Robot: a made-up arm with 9 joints. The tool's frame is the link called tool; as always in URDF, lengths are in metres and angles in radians.
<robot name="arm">
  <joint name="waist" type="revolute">
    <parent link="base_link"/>
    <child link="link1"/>
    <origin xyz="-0.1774 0.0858 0.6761" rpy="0 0 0"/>
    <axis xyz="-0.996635 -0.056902 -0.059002"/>
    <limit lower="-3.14" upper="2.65"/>
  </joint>
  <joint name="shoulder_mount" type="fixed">
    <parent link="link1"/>
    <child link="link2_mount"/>
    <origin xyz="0.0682 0.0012 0.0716" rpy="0 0 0"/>
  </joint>
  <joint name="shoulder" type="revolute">
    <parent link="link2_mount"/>
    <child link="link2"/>
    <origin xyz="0.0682 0.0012 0.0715" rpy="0 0 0"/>
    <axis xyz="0 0 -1"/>
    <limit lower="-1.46" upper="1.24"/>
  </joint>
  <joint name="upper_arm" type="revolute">
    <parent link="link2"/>
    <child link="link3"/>
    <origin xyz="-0.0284 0.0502 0.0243" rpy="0 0 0"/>
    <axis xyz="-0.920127 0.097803 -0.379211"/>
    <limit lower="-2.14" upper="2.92"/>
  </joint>
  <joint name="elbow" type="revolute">
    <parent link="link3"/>
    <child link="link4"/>
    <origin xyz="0.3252 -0.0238 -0.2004" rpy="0 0 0"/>
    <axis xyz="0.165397 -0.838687 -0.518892"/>
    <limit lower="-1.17" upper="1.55"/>
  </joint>
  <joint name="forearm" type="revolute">
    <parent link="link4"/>
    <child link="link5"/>
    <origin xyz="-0.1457 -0.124 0.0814" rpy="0 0 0"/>
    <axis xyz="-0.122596 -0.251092 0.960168"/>
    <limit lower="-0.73" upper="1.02"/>
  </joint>
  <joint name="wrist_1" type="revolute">
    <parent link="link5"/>
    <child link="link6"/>
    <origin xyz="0.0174 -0.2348 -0.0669" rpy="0 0 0"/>
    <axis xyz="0 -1 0"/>
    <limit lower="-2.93" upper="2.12"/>
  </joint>
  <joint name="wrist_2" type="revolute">
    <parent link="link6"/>
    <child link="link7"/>
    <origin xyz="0.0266 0.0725 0.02" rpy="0 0 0"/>
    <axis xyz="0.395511 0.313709 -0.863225"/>
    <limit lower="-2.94" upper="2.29"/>
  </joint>
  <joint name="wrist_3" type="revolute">
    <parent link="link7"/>
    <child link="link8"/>
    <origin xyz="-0.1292 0.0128 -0.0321" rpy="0 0 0"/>
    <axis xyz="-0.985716 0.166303 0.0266"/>
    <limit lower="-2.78" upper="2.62"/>
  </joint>
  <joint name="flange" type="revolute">
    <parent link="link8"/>
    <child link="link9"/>
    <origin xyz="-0.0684 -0.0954 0.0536" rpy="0 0 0"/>
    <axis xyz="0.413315 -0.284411 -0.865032"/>
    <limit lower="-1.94" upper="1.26"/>
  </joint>
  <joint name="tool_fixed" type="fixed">
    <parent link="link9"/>
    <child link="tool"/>
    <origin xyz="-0.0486 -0.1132 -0.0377" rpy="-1.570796 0 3.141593"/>
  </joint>
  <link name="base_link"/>
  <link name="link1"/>
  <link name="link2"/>
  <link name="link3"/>
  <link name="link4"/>
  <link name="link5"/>
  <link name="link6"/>
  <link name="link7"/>
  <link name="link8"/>
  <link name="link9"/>
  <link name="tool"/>
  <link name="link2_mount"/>
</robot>
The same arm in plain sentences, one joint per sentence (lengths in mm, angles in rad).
The arm has nine revolute joints in a row. What follows holds with every joint at zero, and every direction is one of the base frame's.
Joint 1 is mounted 177.4 mm along -x and 85.8 mm along +y and 676.1 mm along +z from the base frame's origin and rotates about the direction (-0.996635, -0.056902, -0.059002), from -3.14 to 2.65 rad.
Joint 2 is mounted 136.4 mm along +x and 2.4 mm along +y and 143.1 mm along +z from joint 1 and rotates about -z, from -1.46 to 1.24 rad.
Joint 3 is mounted 28.4 mm along -x and 50.2 mm along +y and 24.3 mm along +z from joint 2 and rotates about the direction (-0.920127, 0.097803, -0.379211), from -2.14 to 2.92 rad.
Joint 4 is mounted 325.2 mm along +x and 23.8 mm along -y and 200.4 mm along -z from joint 3 and rotates about the direction (0.165397, -0.838687, -0.518892), from -1.17 to 1.55 rad.
Joint 5 is mounted 145.7 mm along -x and 124 mm along -y and 81.4 mm along +z from joint 4 and rotates about the direction (-0.122596, -0.251092, 0.960168), from -0.73 to 1.02 rad.
Joint 6 is mounted 17.4 mm along +x and 234.8 mm along -y and 66.9 mm along -z from joint 5 and rotates about -y, from -2.93 to 2.12 rad.
Joint 7 is mounted 26.6 mm along +x and 72.5 mm along +y and 20 mm along +z from joint 6 and rotates about the direction (0.395511, 0.313709, -0.863225), from -2.94 to 2.29 rad.
Joint 8 is mounted 129.2 mm along -x and 12.8 mm along +y and 32.1 mm along -z from joint 7 and rotates about the direction (-0.985716, 0.166303, 0.0266), from -2.78 to 2.62 rad.
Joint 9 is mounted 68.4 mm along -x and 95.4 mm along -y and 53.6 mm along +z from joint 8 and rotates about the direction (0.413315, -0.284411, -0.865032), from -1.94 to 1.26 rad.
The tool frame, which is the frame that the pose is given for, is mounted 48.6 mm along -x and 113.2 mm along -y and 37.7 mm along -z from joint 9; its axes are the base frame's turned by roll -1.5708, pitch 0 and yaw -3.1416 rad (as in URDF: about the fixed x, then y, then z).

